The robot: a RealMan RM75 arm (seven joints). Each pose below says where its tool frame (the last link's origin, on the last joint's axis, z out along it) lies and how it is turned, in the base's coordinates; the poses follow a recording.
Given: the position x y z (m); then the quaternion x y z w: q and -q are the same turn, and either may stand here.
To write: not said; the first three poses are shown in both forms.
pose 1, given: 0.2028 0.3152 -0.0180 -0.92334 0.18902 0.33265 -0.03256
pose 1, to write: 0.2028 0.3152 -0.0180 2.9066 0.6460 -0.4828
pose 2, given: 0.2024 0.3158 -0.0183 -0.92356 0.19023 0.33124 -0.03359
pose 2, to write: 0.2024 0.3158 -0.0183 2.9045 0.6423 -0.4855
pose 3, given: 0.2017 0.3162 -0.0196 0.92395 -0.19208 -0.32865 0.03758
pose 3, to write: 0.2017 0.3162 -0.0196 2.8961 0.6346 -0.4909
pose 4, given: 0.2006 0.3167 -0.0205 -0.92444 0.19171 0.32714 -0.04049
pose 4, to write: 0.2006 0.3167 -0.0205 2.8911 0.6302 -0.4910
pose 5, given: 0.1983 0.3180 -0.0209 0.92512 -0.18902 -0.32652 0.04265
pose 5, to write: 0.1983 0.3180 -0.0209 2.8887 0.6286 -0.4857
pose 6, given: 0.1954 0.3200 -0.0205 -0.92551 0.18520 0.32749 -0.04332
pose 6, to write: 0.1954 0.3200 -0.0205 2.8893 0.6312 -0.4778
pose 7, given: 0.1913 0.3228 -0.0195 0.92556 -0.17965 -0.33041 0.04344
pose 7, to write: 0.1913 0.3228 -0.0195 2.8910 0.6385 -0.4667
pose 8, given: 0.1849 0.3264 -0.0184 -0.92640 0.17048 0.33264 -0.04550
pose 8, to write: 0.1849 0.3264 -0.0184 2.8917 0.6445 -0.4478
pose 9, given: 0.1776 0.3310 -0.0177 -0.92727 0.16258 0.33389 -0.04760
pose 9, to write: 0.1776 0.3310 -0.0177 2.8921 0.6482 -0.4313
